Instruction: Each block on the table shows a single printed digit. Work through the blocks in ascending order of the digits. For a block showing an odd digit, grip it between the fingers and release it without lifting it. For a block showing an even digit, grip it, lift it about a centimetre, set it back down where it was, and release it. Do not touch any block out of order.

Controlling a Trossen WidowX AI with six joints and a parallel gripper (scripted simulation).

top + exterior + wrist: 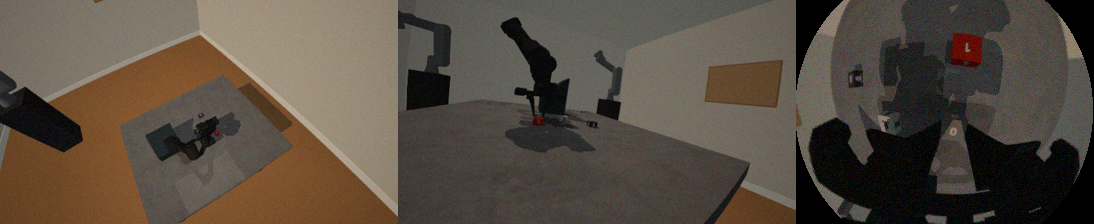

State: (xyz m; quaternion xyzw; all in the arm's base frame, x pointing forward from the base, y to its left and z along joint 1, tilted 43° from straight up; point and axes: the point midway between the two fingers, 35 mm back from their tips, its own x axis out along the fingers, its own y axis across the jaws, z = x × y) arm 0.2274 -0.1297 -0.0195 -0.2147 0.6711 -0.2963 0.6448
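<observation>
The red block lies 90 mm ahead of my gripper tip and 10 mm to the right of it. From my gripper tip the other things lie so: light grey block (110 mm to the left); then dark block (90 mm ahead, 200 mm to the left).
</observation>
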